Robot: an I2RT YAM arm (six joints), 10 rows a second.
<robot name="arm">
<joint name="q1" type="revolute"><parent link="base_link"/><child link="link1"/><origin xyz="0 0 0.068" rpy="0 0 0"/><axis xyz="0 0 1"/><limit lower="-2.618" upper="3.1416"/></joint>
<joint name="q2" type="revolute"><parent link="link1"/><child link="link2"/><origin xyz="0.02 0.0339 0.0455" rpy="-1.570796 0 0"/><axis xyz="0 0 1"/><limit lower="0" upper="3.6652"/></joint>
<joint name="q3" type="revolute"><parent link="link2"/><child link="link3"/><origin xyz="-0.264 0 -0.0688" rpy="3.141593 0 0"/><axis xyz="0 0 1"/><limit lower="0" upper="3.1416"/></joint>
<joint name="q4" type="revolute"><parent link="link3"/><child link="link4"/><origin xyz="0.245 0.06 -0.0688" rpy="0 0 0"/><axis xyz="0 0 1"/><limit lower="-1.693" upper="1.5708"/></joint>
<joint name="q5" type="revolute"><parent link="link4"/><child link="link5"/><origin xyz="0.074 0.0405 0.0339" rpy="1.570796 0 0"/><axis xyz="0 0 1"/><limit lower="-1.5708" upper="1.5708"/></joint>
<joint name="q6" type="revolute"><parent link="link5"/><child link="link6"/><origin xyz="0.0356 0 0.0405" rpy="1.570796 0 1.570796"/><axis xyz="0 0 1"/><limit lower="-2.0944" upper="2.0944"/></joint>
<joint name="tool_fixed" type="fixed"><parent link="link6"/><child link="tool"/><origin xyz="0 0 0" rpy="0 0 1.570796"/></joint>
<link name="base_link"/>
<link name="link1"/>
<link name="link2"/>
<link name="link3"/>
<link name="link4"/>
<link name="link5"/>
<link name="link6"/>
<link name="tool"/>
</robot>
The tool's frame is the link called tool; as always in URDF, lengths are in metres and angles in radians.
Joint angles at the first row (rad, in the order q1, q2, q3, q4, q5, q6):
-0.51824 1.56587 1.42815 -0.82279 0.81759 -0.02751
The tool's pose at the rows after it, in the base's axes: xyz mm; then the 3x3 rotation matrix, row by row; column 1 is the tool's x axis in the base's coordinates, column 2 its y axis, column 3 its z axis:
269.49 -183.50 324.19; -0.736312 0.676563 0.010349; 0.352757 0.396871 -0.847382; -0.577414 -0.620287 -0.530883
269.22 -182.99 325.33; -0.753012 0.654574 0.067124; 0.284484 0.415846 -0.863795; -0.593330 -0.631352 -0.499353
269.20 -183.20 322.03; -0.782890 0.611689 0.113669; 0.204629 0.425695 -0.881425; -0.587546 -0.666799 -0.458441
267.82 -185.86 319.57; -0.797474 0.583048 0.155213; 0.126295 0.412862 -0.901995; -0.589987 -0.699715 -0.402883
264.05 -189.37 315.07; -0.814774 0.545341 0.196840; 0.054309 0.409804 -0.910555; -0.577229 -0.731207 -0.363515
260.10 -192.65 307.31; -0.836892 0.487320 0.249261; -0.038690 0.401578 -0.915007; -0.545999 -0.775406 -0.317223
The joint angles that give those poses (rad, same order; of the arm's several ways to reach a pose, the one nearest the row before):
-0.51788 1.54086 1.39316 -0.74404 0.81999 -0.08513
-0.51848 1.51037 1.34599 -0.63419 0.79950 -0.18185
-0.52001 1.48445 1.28354 -0.50609 0.78727 -0.30424
-0.53019 1.45951 1.21845 -0.35803 0.77494 -0.42459
-0.54819 1.43689 1.15434 -0.23231 0.74036 -0.53797
-0.56731 1.41674 1.07612 -0.08385 0.69155 -0.67668

